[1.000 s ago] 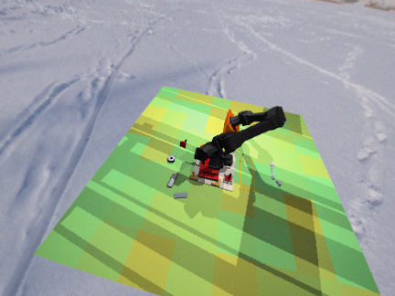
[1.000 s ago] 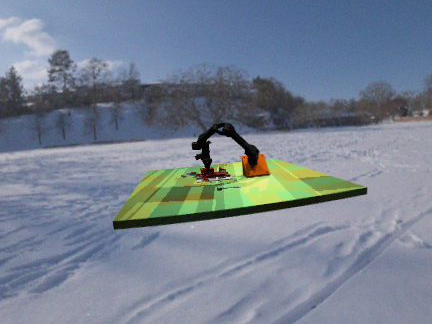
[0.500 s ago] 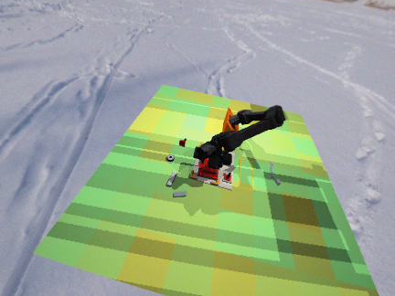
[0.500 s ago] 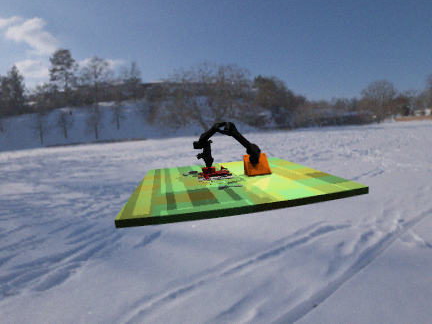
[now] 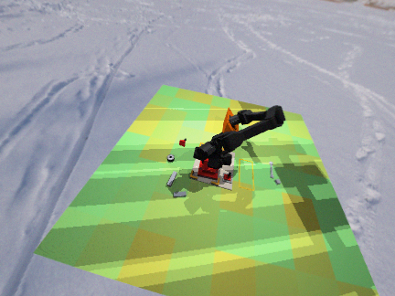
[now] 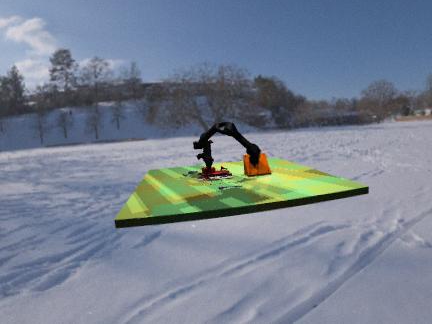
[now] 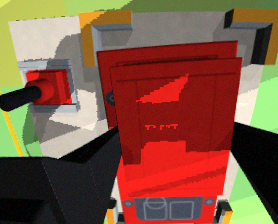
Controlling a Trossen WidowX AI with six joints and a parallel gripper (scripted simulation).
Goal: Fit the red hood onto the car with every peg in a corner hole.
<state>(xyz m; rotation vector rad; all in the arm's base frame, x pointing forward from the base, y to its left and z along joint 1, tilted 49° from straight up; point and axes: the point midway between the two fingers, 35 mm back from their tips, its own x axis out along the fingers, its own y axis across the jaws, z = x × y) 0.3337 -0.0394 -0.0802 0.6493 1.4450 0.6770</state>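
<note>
My gripper tip is 10 mm below the red hood. From my gripper tip the other things lie so: white jig: 40 mm below, 40 mm behind, 20 mm to the left; wheel: 220 mm to the right, 40 mm below, 10 mm behind; grey socket: 110 mm to the left, 30 mm ahead, 10 mm below.
</note>
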